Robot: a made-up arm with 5 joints.
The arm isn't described. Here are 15 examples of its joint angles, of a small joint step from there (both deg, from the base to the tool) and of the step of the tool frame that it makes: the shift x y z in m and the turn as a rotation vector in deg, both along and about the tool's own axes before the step.
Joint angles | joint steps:
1: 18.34 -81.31 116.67 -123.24 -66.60 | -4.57 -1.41 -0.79 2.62 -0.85
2: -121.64 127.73 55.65 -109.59 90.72 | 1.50 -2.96 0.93 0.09 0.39
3: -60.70 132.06 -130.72 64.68 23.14 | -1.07 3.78 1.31 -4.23 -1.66
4: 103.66 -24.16 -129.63 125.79 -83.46 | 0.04 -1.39 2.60 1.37 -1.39
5: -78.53 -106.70 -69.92 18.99 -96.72 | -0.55 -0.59 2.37 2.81 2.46
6: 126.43 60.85 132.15 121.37 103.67 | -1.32 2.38 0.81 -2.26 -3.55
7: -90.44 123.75 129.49 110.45 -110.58 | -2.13 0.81 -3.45 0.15 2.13
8: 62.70 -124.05 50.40 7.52 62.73 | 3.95 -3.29 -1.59 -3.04 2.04
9: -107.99 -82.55 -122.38 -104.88 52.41 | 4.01 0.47 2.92 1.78 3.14
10: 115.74 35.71 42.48 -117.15 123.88 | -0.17 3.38 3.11 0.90 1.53
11: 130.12 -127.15 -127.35 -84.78 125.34 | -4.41 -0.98 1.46 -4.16 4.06
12: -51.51 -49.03 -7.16 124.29 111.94 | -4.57 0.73 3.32 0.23 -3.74
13: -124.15 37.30 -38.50 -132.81 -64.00 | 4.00 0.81 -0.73 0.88 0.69
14: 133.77 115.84 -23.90 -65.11 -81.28 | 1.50 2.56 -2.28 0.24 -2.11
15: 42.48 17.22 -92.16 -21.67 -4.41 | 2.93 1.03 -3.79 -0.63 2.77
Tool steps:
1: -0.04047 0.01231 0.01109 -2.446 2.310 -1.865
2: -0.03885 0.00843 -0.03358 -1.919 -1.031 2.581
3: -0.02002 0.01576 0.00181 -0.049 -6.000 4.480
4: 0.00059 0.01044 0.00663 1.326 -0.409 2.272
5: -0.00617 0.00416 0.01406 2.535 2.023 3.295
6: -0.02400 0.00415 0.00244 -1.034 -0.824 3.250
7: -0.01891 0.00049 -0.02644 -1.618 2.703 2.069
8: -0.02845 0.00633 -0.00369 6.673 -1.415 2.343
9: -0.02930 -0.00911 -0.01423 1.224 0.652 2.787
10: 0.04946 -0.01642 -0.01598 -0.347 0.938 -4.783
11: 0.00259 0.01601 -0.00840 5.362 -0.506 1.359
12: 0.00739 -0.00986 0.02006 3.380 0.328 -1.488
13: 0.01197 -0.00215 -0.01954 4.509 2.779 2.022
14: 0.01628 -0.00838 -0.00744 -0.717 -0.365 3.202
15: -0.00016 -0.03393 0.01186 6.243 -0.112 5.698
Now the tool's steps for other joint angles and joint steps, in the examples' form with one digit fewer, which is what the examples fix.
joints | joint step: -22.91 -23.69 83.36 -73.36 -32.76 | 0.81 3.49 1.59 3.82 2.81
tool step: 0.0128 -0.0015 0.0064 0.92 2.26 4.89
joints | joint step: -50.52 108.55 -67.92 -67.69 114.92 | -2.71 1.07 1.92 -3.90 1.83
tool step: -0.0434 0.0038 -0.0071 1.55 0.54 6.22
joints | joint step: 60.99 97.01 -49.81 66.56 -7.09 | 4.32 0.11 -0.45 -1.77 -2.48
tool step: -0.0030 0.0009 -0.0027 -3.50 1.93 -2.21
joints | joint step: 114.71 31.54 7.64 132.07 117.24 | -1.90 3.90 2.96 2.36 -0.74
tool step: 0.0237 -0.0483 0.0070 2.29 0.17 -7.23
